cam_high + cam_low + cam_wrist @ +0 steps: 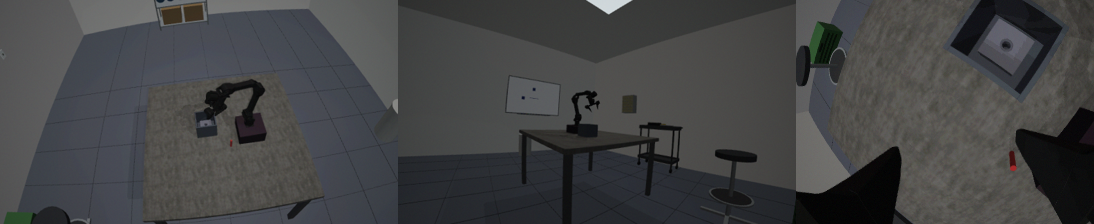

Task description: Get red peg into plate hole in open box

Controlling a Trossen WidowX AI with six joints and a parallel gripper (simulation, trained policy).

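My gripper tip is 13 cm past the red peg, 7 cm to the right of it and 26 cm above it. Also, from my gripper tip: light plate (4 cm ahead, 12 cm to the right, 25 cm below).
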